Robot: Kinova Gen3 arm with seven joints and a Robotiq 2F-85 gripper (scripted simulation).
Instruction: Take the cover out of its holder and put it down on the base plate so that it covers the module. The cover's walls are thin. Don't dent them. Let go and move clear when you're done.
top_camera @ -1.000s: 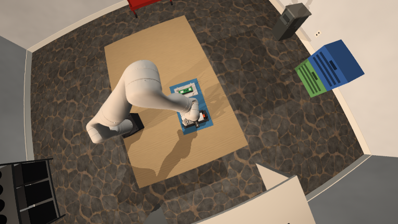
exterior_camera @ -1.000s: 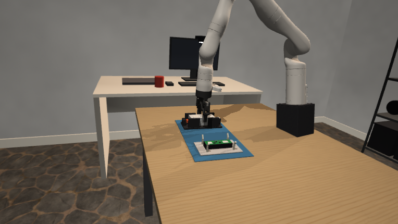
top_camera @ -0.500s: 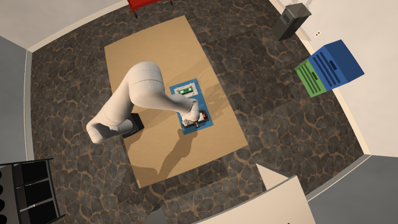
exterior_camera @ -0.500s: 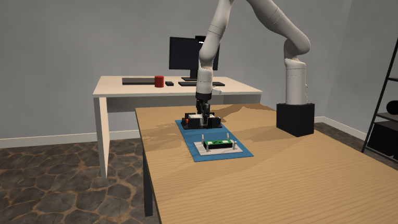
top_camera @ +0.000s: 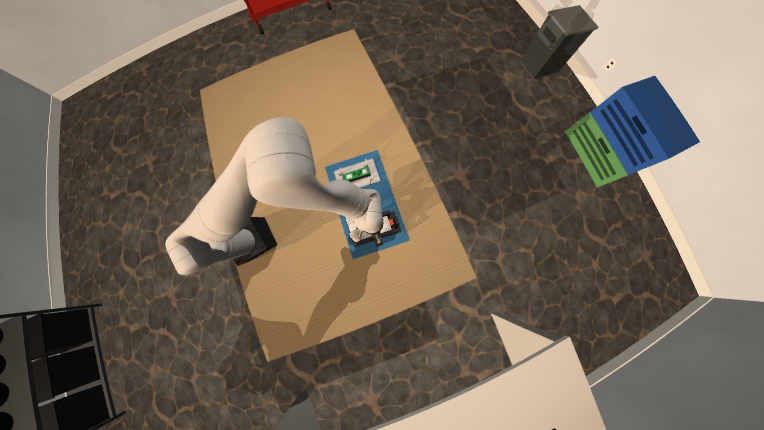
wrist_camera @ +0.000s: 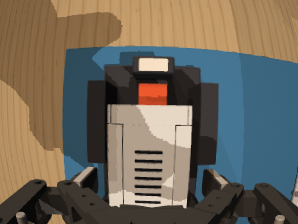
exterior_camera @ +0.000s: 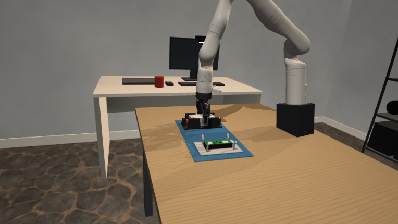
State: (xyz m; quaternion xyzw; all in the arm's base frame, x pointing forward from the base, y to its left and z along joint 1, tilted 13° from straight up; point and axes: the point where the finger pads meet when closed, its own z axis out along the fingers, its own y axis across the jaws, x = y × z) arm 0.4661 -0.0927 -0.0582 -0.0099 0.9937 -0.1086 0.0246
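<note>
The cover lies right at my hand.
</note>
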